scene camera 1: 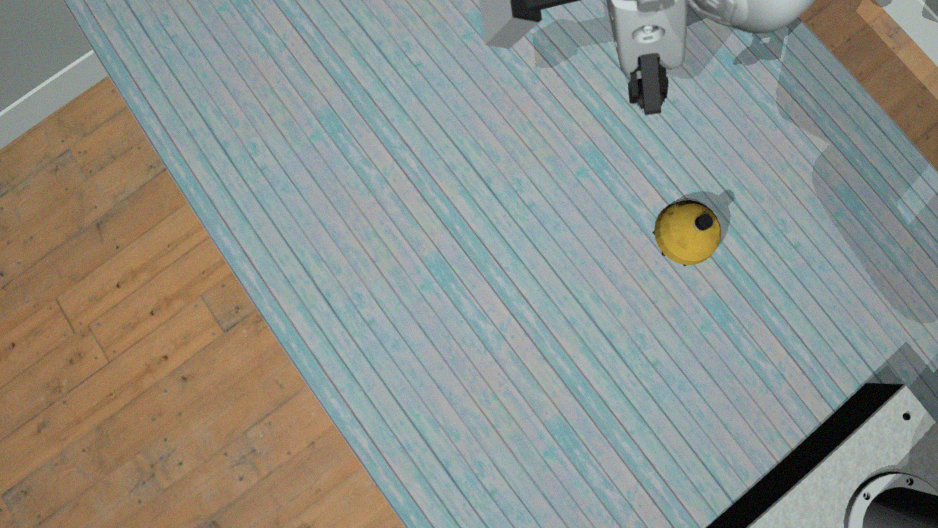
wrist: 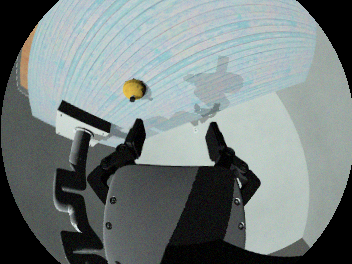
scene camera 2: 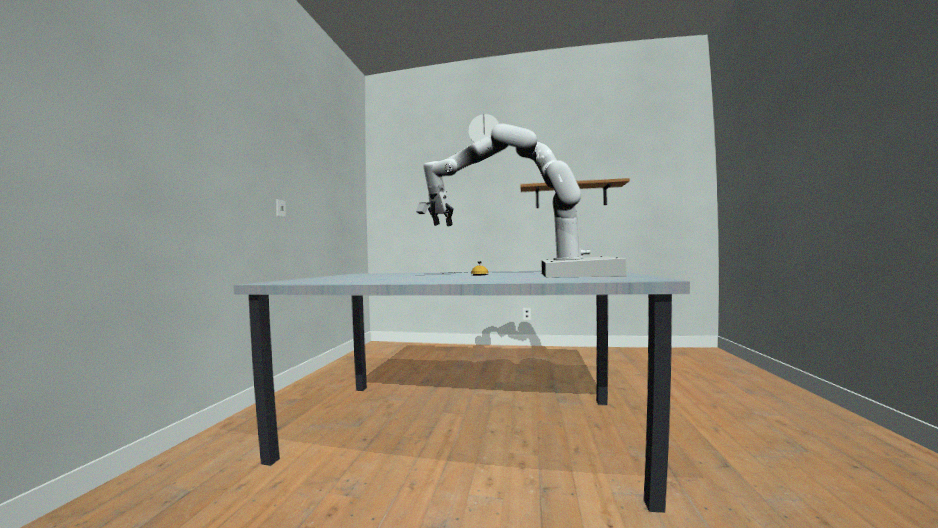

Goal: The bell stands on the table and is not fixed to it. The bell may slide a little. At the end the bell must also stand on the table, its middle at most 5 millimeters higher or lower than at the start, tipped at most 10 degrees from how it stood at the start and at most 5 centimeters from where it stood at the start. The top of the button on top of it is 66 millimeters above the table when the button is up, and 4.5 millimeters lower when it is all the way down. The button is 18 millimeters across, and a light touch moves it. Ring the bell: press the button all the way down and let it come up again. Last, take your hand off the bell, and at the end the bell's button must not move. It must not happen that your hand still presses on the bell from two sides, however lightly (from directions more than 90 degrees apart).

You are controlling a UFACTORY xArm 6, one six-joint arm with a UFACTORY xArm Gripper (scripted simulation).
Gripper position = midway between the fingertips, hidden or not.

Note:
In view: my gripper (scene camera 1: pixel 642 49) and a yellow bell (scene camera 1: pixel 676 234).
My gripper is seen too in the wrist view (wrist: pixel 176 128) and in scene camera 2 (scene camera 2: pixel 443 225).

